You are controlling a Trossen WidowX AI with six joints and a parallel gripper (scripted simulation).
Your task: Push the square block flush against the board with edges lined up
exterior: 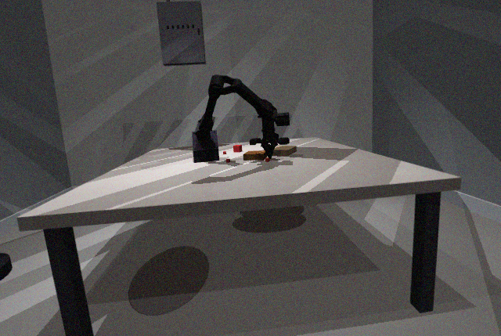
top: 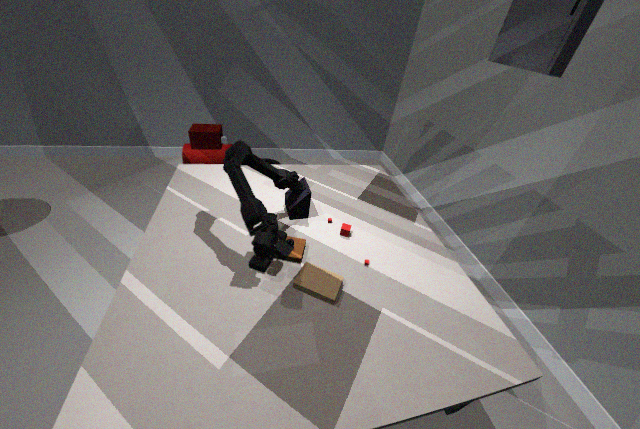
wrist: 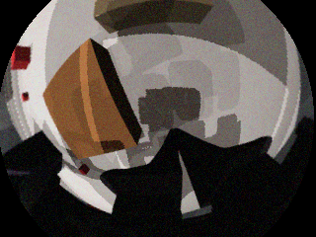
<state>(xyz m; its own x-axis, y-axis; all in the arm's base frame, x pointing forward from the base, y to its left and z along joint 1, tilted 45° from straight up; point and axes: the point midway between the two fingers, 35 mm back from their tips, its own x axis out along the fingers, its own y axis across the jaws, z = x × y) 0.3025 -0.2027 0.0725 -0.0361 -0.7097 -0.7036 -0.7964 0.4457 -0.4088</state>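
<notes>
My gripper tip is now 5 cm past the square block, 10 cm to the right of it and 1 cm below it. Also, from my gripper tip: board: 13 cm ahead, 16 cm to the left, 1 cm above; red cube: 10 cm behind, 36 cm to the left, 1 cm above.
</notes>
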